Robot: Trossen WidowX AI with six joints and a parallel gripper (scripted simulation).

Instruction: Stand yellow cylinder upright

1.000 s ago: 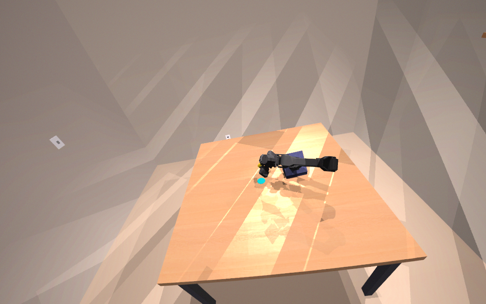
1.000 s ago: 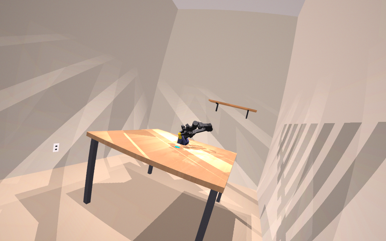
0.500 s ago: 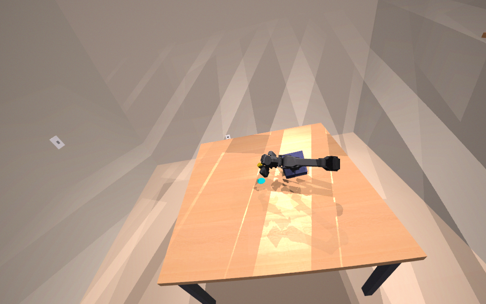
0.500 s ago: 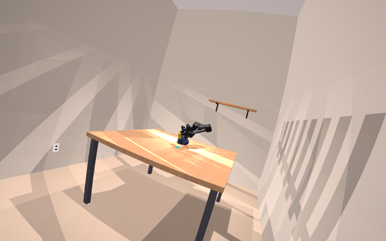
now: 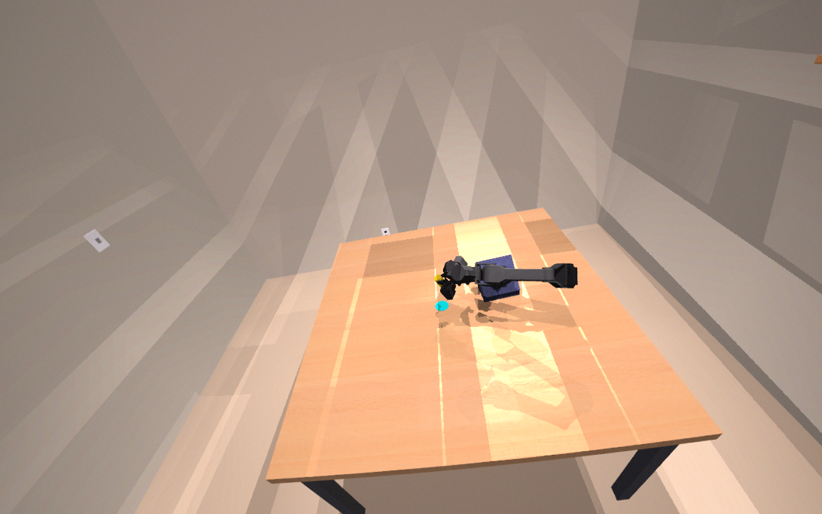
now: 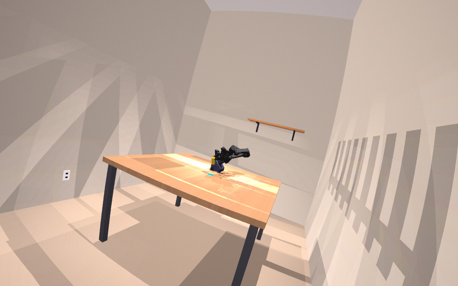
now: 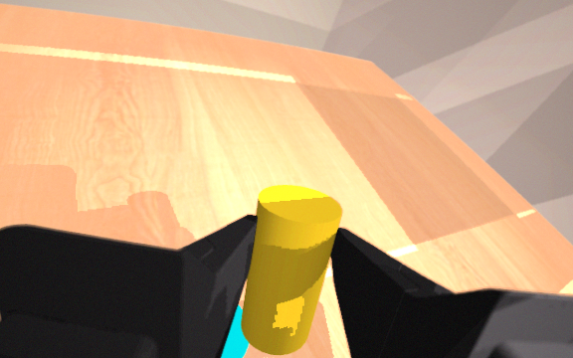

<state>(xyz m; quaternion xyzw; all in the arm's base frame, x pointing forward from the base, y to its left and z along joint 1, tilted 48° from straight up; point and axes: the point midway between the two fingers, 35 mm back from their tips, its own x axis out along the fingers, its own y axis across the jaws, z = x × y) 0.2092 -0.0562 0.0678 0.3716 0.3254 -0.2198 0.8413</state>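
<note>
My gripper tip is now 1 cm short of the cyan circle, 1 cm to the right of it and 15 cm above it. Also, from my gripper tip: yellow tall cylinder (1 cm behind, 2 cm below).
</note>
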